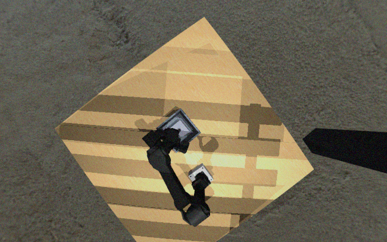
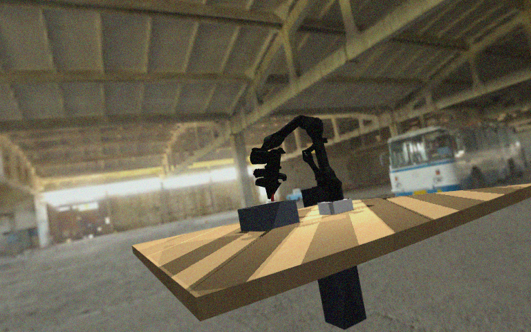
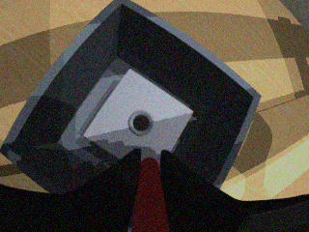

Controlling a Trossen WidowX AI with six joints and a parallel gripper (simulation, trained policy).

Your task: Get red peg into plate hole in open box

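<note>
The red peg is 3 cm above my gripper tip, 2 cm to the left of it and 1 cm behind it. From my gripper tip the other things lie so: pale plate 8 cm below, 2 cm to the right, 1 cm ahead; then dark box 9 cm below, 2 cm to the right, 1 cm ahead.
</note>
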